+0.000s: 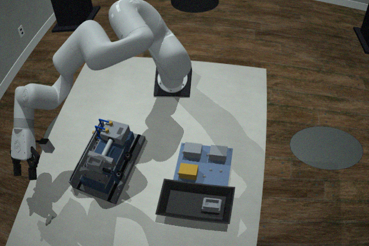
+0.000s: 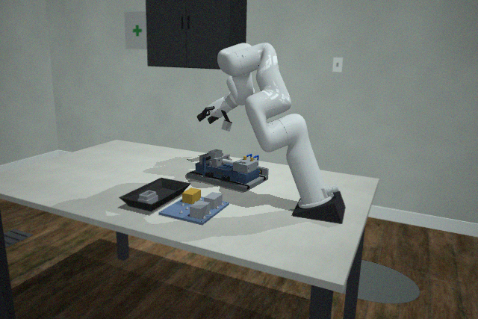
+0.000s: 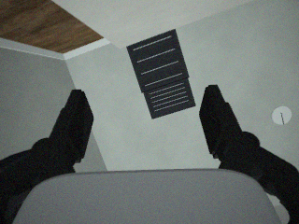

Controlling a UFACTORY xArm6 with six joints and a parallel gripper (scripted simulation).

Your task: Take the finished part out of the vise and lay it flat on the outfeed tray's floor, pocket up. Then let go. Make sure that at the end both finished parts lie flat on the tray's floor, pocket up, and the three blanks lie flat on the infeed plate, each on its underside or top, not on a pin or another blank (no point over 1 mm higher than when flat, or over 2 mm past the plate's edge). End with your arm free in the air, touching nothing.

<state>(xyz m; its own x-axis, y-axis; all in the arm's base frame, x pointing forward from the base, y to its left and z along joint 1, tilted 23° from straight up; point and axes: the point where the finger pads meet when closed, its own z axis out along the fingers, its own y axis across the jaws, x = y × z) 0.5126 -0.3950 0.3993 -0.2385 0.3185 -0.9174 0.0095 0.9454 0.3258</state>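
My hand is 23 cm past the silver rod, 21 cm to the right of it and 13 cm above it. The rest, counted from my hand: grey actuator: 31 cm behind, 23 cm to the left, 13 cm below; then blue fixture plate: 24 cm behind, 55 cm to the left, 21 cm below; then yellow block: 20 cm behind, 50 cm to the left, 18 cm below.
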